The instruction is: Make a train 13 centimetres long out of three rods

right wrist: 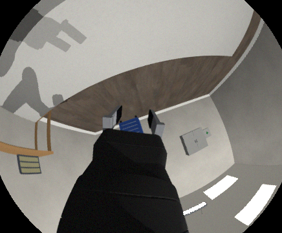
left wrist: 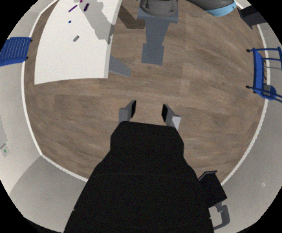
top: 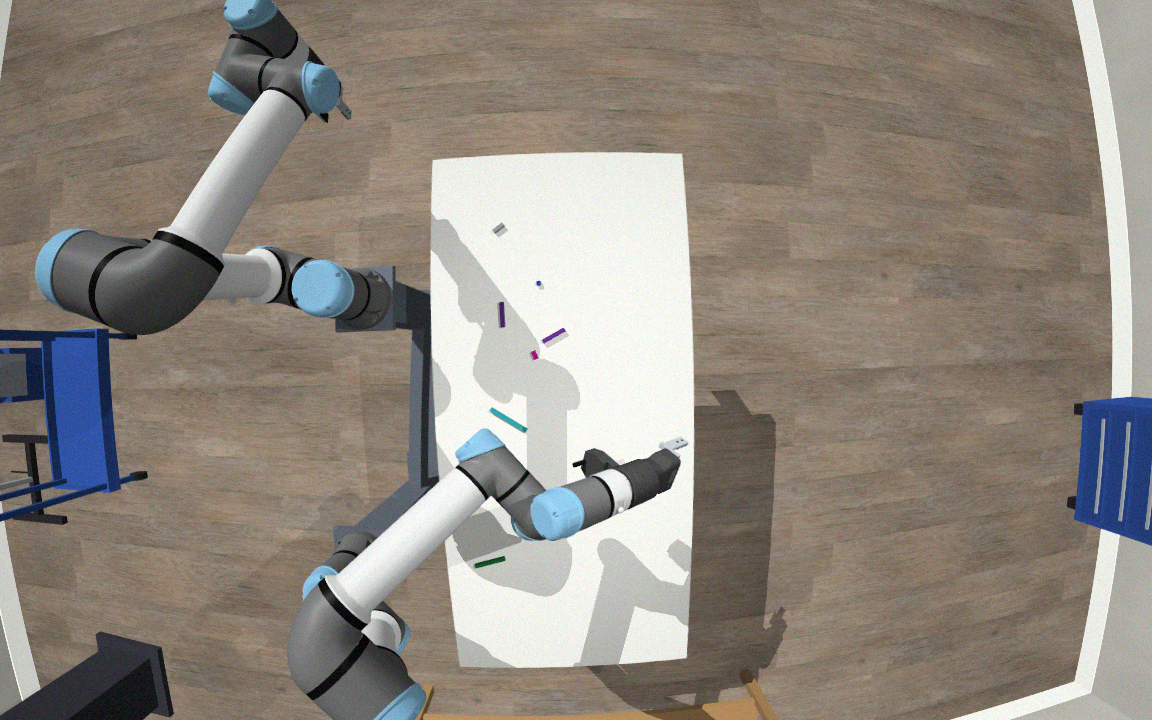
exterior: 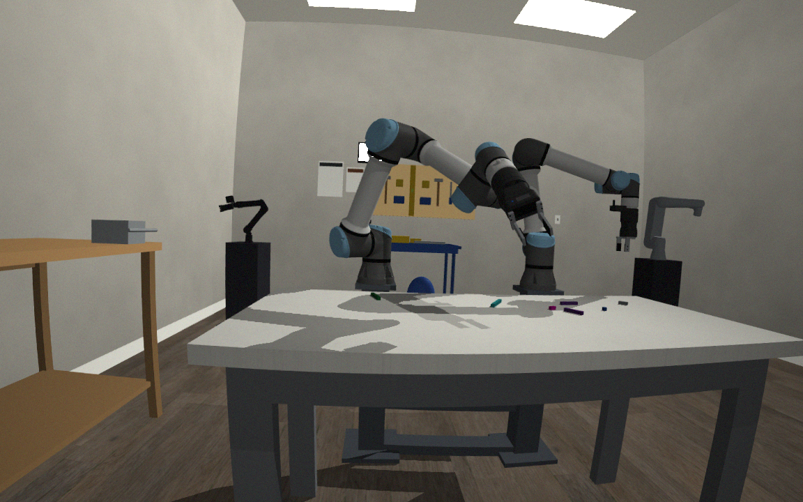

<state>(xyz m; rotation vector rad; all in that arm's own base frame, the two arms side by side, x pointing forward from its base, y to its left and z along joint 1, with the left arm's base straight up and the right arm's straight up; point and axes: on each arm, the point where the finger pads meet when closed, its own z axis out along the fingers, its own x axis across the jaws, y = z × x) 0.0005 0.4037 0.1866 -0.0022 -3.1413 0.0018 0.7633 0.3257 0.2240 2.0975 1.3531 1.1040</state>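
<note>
Now: the magenta rod 29 cm behind my right hand, 18 cm to the left of it and 22 cm below it. Also, from my right hand: blue rod 29 cm behind, 35 cm to the left, 22 cm below; green rod 39 cm behind, 36 cm to the right, 22 cm below; turquoise rod 35 cm behind, 2 cm to the left, 22 cm below.
</note>
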